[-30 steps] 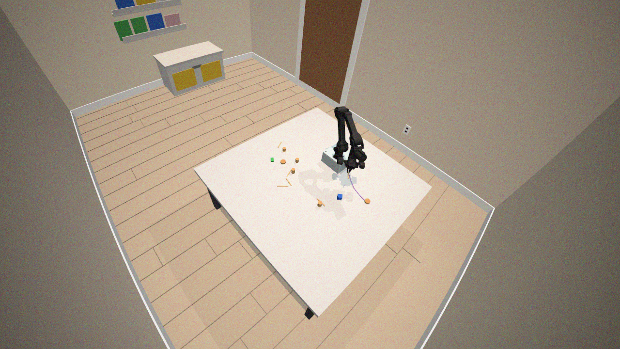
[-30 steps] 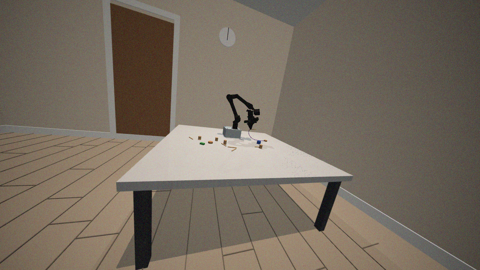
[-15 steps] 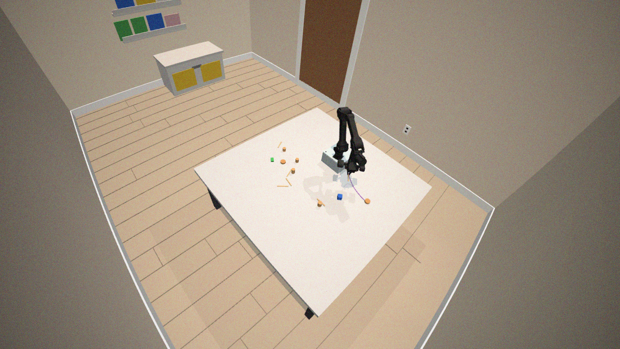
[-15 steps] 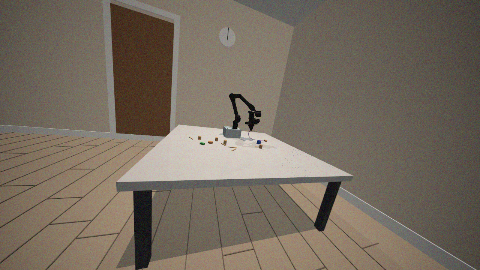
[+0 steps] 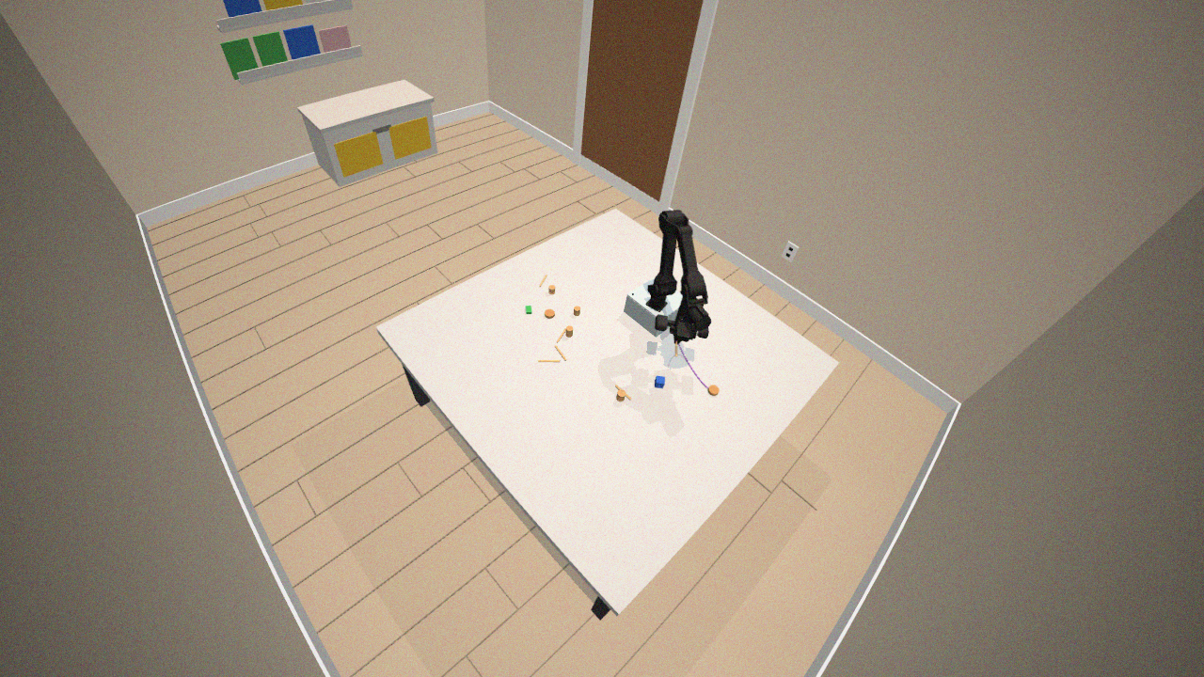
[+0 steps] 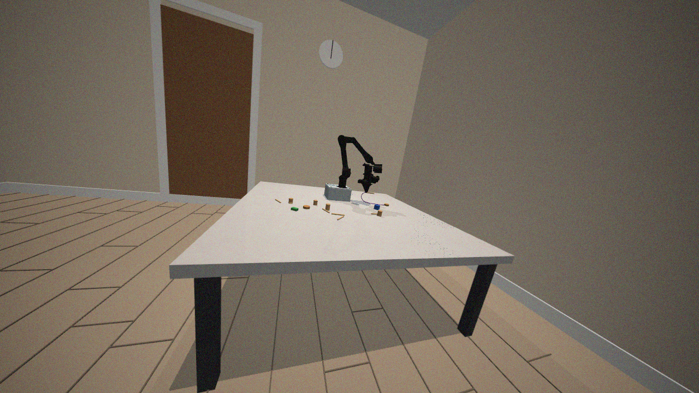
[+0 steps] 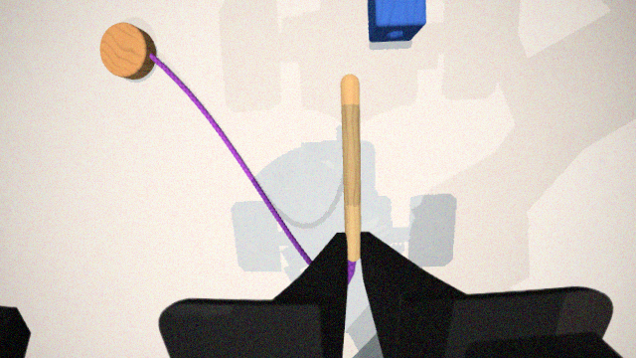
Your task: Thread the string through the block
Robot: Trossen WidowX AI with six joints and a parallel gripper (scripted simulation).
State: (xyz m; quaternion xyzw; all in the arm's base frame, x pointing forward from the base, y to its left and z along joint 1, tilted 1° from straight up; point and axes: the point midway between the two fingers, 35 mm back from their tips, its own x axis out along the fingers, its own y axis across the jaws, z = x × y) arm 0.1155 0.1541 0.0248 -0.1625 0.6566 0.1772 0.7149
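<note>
Now: gripper tip 130 mm short of the blue wooden block, 20 mm to the right of it and 80 mm above it. From my gripper tip the other things lie so: thin wooden stick (10 mm ahead, 10 mm to the left); then purple string (right at my gripper tip); then round wooden button (30 mm ahead, 200 mm to the left, 80 mm below).
</note>
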